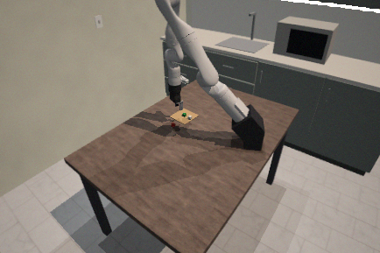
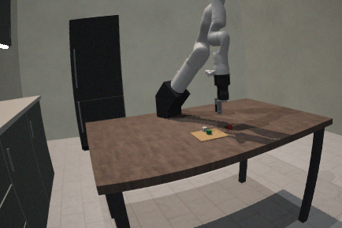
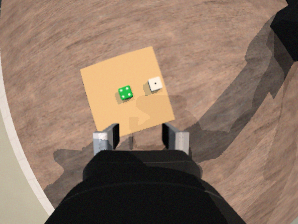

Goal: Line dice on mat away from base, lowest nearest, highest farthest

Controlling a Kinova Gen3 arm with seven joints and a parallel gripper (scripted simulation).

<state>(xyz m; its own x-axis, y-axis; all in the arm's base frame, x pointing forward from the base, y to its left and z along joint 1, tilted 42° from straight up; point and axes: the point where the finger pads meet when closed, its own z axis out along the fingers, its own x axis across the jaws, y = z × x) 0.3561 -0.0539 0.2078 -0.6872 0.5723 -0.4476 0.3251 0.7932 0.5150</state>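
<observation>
Right now my hand is 7 cm to the right of the red die and 10 cm above it. Also, from my hand: green die: 6 cm to the right, 10 cm below; then white die: 5 cm behind, 5 cm to the right, 10 cm below; then tan mat: 6 cm to the right, 11 cm below.
</observation>
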